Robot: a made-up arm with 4 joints. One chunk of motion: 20 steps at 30 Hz.
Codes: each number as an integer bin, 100 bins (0 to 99) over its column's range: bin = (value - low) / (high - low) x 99, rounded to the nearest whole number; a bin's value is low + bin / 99 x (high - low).
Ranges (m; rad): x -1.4..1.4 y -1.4..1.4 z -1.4..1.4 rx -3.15..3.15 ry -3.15..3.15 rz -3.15..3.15
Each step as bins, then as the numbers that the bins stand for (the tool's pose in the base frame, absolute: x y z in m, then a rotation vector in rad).
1 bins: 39 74 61 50 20 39
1 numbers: -0.2970 0.6929 0.3253 0.0318 -1.8773 -0.6682
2 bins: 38 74 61 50 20 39
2 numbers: -0.3253 0.6929 0.3253 0.0318 -1.8773 -0.6682
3 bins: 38 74 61 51 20 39
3 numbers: -0.3253 0.6929 0.3253 0.0955 -1.8773 -0.6682
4 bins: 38 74 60 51 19 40
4 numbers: -0.3253 0.6929 0.2970 0.0955 -1.9409 -0.6045
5 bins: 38 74 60 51 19 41
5 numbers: -0.3253 0.6929 0.2970 0.0955 -1.9409 -0.5409
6 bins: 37 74 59 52 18 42
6 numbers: -0.3535 0.6929 0.2687 0.1591 -2.0045 -0.4773
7 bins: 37 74 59 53 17 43
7 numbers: -0.3535 0.6929 0.2687 0.2227 -2.0682 -0.4136
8 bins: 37 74 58 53 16 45
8 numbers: -0.3535 0.6929 0.2404 0.2227 -2.1318 -0.2864
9 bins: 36 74 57 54 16 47
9 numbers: -0.3818 0.6929 0.2121 0.2864 -2.1318 -0.1591
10 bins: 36 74 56 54 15 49
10 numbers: -0.3818 0.6929 0.1838 0.2864 -2.1955 -0.0318
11 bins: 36 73 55 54 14 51
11 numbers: -0.3818 0.6646 0.1556 0.2864 -2.2591 0.0955
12 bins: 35 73 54 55 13 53
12 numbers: -0.4101 0.6646 0.1273 0.3500 -2.3227 0.2227
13 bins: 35 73 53 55 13 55
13 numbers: -0.4101 0.6646 0.0990 0.3500 -2.3227 0.3500
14 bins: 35 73 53 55 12 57
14 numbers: -0.4101 0.6646 0.0990 0.3500 -2.3864 0.4773
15 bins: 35 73 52 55 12 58
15 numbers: -0.4101 0.6646 0.0707 0.3500 -2.3864 0.5409
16 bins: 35 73 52 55 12 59
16 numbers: -0.4101 0.6646 0.0707 0.3500 -2.3864 0.6045
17 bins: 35 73 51 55 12 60
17 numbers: -0.4101 0.6646 0.0424 0.3500 -2.3864 0.6682
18 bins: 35 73 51 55 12 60
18 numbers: -0.4101 0.6646 0.0424 0.3500 -2.3864 0.6682
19 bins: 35 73 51 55 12 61
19 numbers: -0.4101 0.6646 0.0424 0.3500 -2.3864 0.7318
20 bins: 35 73 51 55 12 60
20 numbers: -0.4101 0.6646 0.0424 0.3500 -2.3864 0.6682
